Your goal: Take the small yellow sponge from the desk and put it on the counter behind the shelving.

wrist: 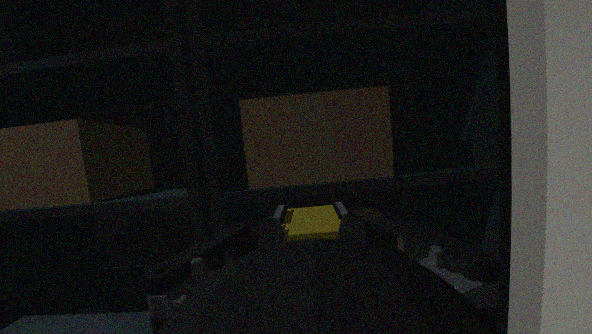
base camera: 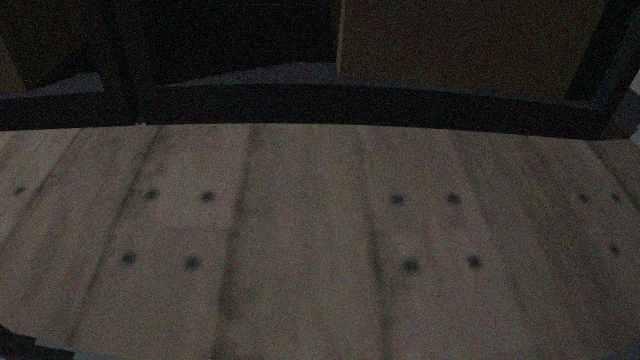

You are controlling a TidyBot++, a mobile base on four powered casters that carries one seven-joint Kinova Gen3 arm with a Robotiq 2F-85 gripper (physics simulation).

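The small yellow sponge is in the lower middle of the wrist view, between the two pale fingertips. My gripper is shut on it and holds it level in front of dark shelving. The shelving stands across the top of the base camera view and fills the left and middle of the wrist view. The gripper does not show in the base camera view. The desk and the counter cannot be made out in either view.
Cardboard boxes stand on the shelving. A pale wall rises at the right of the wrist view. A wooden plank floor runs up to the shelving's dark bottom edge. The shelving's right end shows at the base view's upper right.
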